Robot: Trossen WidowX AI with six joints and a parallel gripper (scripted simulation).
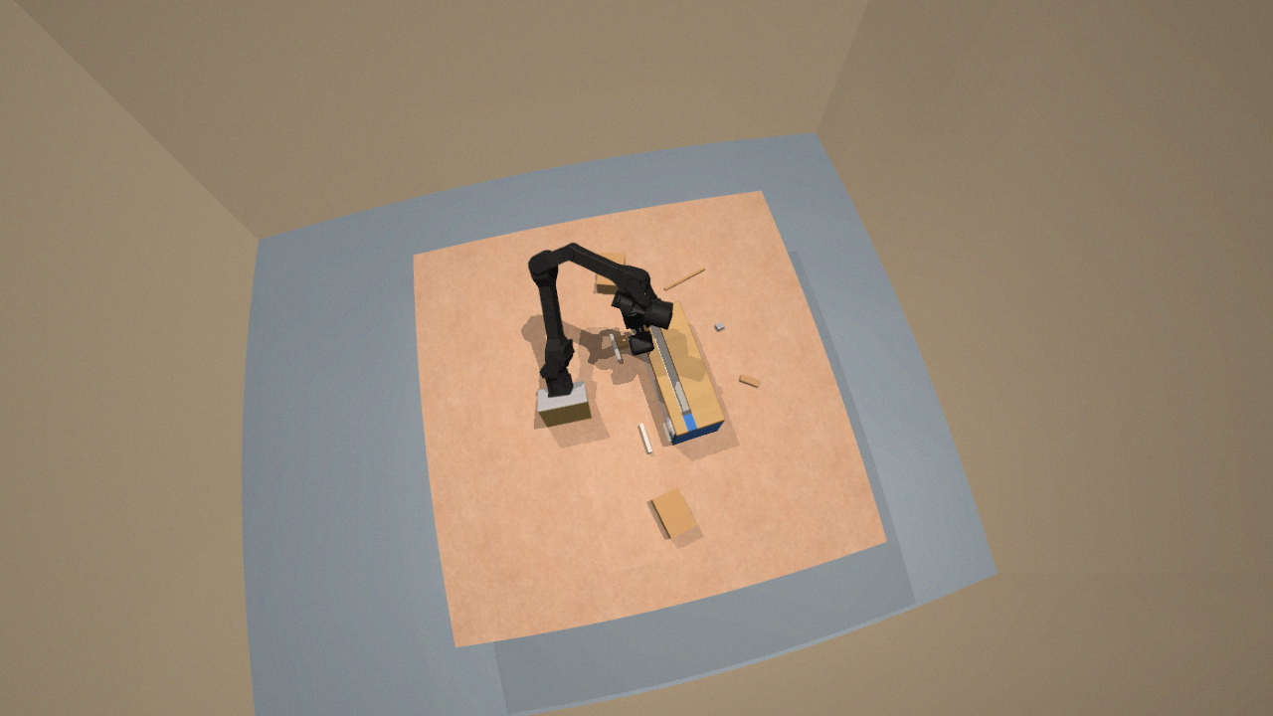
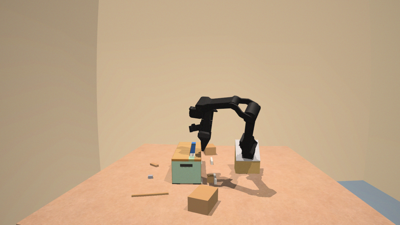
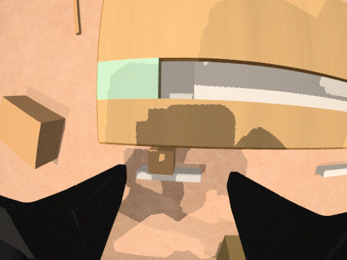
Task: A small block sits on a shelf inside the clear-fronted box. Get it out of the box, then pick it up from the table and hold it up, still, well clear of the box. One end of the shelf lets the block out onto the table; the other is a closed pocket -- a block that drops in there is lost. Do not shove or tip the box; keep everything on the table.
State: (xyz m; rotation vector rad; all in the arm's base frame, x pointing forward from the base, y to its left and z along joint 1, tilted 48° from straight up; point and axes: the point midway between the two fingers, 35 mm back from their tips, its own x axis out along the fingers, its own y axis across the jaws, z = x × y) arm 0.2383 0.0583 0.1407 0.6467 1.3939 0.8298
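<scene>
Right now the small brown block is 40 mm behind my gripper tip, 20 mm to the left of it and 140 mm below it. The rest, counted from my gripper tip: long box: 70 mm ahead, 110 mm to the right, 90 mm below; then thin stick: 190 mm ahead, 230 mm to the left, 150 mm below; then tan chip: 340 mm ahead, 140 mm to the right, 150 mm below.
</scene>
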